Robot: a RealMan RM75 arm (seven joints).
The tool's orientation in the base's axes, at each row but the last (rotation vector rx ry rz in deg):
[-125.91, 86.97, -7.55]
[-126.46, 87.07, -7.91]
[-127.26, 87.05, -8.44]
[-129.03, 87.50, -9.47]
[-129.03, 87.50, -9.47]
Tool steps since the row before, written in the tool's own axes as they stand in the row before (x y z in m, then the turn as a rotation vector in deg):
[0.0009, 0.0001, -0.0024, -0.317, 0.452, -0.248]
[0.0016, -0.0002, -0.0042, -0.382, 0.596, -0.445]
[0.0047, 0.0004, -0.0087, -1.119, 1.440, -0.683]
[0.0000, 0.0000, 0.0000, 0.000, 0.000, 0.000]
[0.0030, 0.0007, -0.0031, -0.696, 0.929, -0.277]
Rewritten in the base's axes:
[-0.0005, -0.0016, 0.0019, -0.594, 0.080, 0.086]
[-0.0006, -0.0027, 0.0036, -0.808, 0.037, 0.212]
[-0.0014, -0.0070, 0.0069, -1.900, 0.384, 0.192]
[0.0000, 0.0000, 0.0000, 0.000, 0.000, 0.000]
[-0.0004, -0.0038, 0.0021, -1.163, 0.268, -0.028]

